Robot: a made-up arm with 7 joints. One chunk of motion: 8 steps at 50 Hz.
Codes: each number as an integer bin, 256 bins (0 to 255) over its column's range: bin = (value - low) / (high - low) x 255, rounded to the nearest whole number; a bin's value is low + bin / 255 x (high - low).
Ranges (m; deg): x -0.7..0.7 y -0.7..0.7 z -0.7..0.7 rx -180..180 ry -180..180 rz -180..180
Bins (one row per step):
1: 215 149 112 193 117 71
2: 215 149 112 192 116 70
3: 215 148 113 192 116 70
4: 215 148 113 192 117 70
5: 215 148 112 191 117 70
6: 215 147 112 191 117 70
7: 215 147 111 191 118 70
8: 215 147 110 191 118 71
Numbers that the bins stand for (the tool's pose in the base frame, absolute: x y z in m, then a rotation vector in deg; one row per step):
1: 0.4804 0.1180 -0.0851 92.47 -14.82 -79.76
2: 0.4804 0.1180 -0.0851 91.06 -16.24 -81.18
3: 0.4804 0.1125 -0.0796 91.06 -16.24 -81.18
4: 0.4804 0.1125 -0.0796 91.06 -14.82 -81.18
5: 0.4804 0.1125 -0.0851 89.65 -14.82 -81.18
6: 0.4804 0.1071 -0.0851 89.65 -14.82 -81.18
7: 0.4804 0.1071 -0.0906 89.65 -13.41 -81.18
8: 0.4804 0.1071 -0.0961 89.65 -13.41 -79.76

